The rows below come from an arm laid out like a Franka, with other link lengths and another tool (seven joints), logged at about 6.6 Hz.
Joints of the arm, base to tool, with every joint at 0 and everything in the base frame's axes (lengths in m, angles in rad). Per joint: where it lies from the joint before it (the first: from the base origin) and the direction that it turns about. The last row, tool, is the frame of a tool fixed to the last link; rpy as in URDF.
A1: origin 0 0 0.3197 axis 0 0 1
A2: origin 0 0 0 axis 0 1 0
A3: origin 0 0 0.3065 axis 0 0 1
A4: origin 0.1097 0 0 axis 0 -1 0
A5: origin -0.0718 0 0.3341 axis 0 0 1
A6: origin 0 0 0 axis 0 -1 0
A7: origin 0.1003 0 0 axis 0 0 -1
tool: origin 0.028 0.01 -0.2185 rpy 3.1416 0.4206 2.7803
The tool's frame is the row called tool.
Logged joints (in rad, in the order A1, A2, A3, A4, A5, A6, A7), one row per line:
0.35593, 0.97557, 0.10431, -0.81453, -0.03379, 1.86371, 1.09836
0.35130, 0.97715, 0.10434, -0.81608, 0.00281, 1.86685, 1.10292
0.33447, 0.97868, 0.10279, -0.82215, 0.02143, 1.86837, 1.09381
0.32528, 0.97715, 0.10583, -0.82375, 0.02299, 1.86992, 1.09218
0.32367, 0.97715, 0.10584, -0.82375, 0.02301, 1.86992, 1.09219
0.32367, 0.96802, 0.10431, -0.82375, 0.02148, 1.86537, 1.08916
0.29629, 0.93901, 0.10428, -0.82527, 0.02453, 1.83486, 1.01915
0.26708, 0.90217, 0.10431, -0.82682, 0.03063, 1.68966, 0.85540
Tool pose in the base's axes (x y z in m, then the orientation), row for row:
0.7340, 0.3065, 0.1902, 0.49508, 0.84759, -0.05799, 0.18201
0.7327, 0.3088, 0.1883, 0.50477, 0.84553, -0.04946, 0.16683
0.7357, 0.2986, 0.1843, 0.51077, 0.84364, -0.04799, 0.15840
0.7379, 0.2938, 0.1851, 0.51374, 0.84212, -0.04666, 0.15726
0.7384, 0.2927, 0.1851, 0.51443, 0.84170, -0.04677, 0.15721
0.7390, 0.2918, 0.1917, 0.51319, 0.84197, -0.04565, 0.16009
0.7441, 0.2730, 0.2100, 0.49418, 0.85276, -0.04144, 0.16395
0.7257, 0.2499, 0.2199, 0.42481, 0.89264, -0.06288, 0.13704
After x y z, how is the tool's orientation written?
As a quaternion, x y z w.
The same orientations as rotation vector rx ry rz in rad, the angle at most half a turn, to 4 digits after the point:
1.3975, 2.3925, -0.1637
1.4367, 2.4066, -0.1408
1.4606, 2.4124, -0.1372
1.4700, 2.4096, -0.1335
1.4720, 2.4085, -0.1338
1.4661, 2.4054, -0.1304
1.4088, 2.4310, -0.1181
1.2294, 2.5833, -0.1820

